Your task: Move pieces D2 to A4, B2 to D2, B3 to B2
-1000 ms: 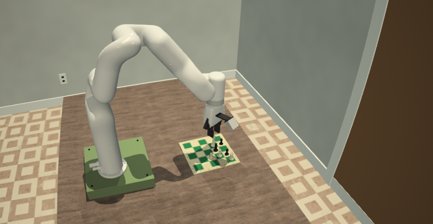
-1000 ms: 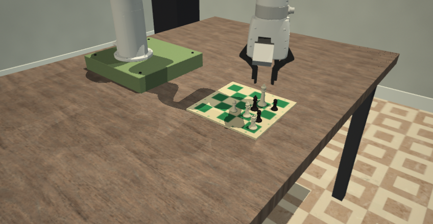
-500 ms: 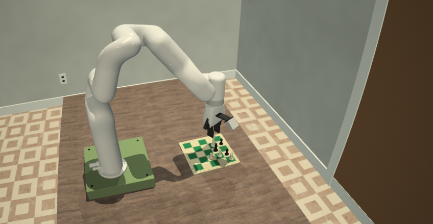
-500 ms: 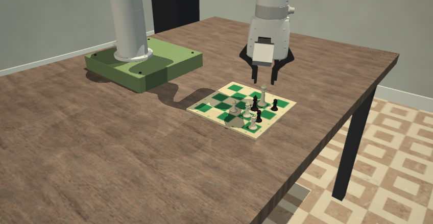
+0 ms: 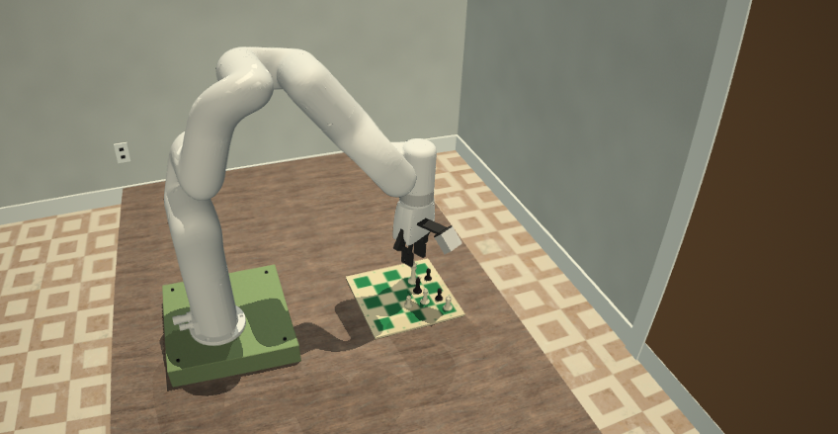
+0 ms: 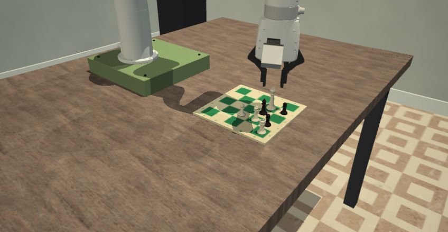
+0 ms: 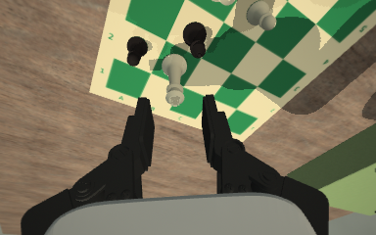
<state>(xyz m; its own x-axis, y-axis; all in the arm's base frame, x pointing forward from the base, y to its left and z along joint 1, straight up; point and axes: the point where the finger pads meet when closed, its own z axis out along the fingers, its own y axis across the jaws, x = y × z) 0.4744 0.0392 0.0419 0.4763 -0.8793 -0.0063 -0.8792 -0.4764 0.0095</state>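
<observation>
My gripper is now 60 mm above the white king. The rest, counted from my hand: black bishop (70 mm below, 40 mm to the right); then chessboard (90 mm below, 40 mm to the right, 40 mm behind); then white pawn (80 mm to the right, 70 mm below, 40 mm behind).
</observation>
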